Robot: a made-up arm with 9 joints. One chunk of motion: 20 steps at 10 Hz.
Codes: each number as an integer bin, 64 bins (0 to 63) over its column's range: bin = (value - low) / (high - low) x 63, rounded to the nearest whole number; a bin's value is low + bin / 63 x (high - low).
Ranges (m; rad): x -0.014..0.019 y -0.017..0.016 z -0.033..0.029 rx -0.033..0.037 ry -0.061..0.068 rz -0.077..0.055
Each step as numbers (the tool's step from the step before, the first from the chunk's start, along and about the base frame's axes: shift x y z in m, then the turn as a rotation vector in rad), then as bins.
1 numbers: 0.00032 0.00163 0.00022 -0.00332 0.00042 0.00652
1 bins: 27 36 34 27 30 40
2 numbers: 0.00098 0.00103 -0.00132 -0.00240 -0.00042 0.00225
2 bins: 29 34 32 28 30 38
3 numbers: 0.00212 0.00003 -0.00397 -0.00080 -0.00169 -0.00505
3 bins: 31 33 29 29 29 34
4 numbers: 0.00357 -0.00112 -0.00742 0.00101 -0.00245 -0.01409
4 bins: 34 30 26 31 29 30
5 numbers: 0.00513 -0.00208 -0.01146 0.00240 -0.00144 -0.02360
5 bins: 37 28 22 32 29 25
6 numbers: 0.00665 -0.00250 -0.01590 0.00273 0.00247 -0.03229
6 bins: 39 28 17 32 31 21
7 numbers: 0.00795 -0.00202 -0.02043 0.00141 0.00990 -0.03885
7 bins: 42 29 13 31 35 18
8 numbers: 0.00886 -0.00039 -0.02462 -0.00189 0.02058 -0.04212
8 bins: 44 32 9 28 40 17
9 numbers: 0.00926 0.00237 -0.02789 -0.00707 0.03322 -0.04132
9 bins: 44 37 5 23 46 17
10 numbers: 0.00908 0.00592 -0.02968 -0.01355 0.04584 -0.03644
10 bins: 44 44 3 18 52 19
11 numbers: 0.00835 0.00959 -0.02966 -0.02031 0.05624 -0.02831
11 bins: 43 51 3 11 57 23
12 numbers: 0.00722 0.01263 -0.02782 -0.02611 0.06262 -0.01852
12 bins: 41 57 5 6 60 28
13 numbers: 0.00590 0.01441 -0.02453 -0.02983 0.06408 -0.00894
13 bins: 38 60 9 3 61 32
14 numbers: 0.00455 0.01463 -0.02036 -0.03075 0.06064 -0.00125
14 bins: 35 60 13 2 59 36
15 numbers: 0.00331 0.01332 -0.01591 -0.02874 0.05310 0.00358
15 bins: 33 58 17 4 56 38
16 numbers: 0.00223 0.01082 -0.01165 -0.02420 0.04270 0.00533
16 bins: 31 53 22 8 51 39
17 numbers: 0.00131 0.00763 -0.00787 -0.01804 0.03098 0.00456
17 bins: 29 47 26 13 45 39
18 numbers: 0.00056 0.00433 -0.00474 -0.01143 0.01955 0.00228
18 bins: 28 41 29 19 39 38
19 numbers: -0.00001 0.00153 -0.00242 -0.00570 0.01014 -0.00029
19 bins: 27 35 31 25 35 37
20 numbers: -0.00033 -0.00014 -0.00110 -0.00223 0.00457 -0.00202
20 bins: 26 32 32 28 32 36
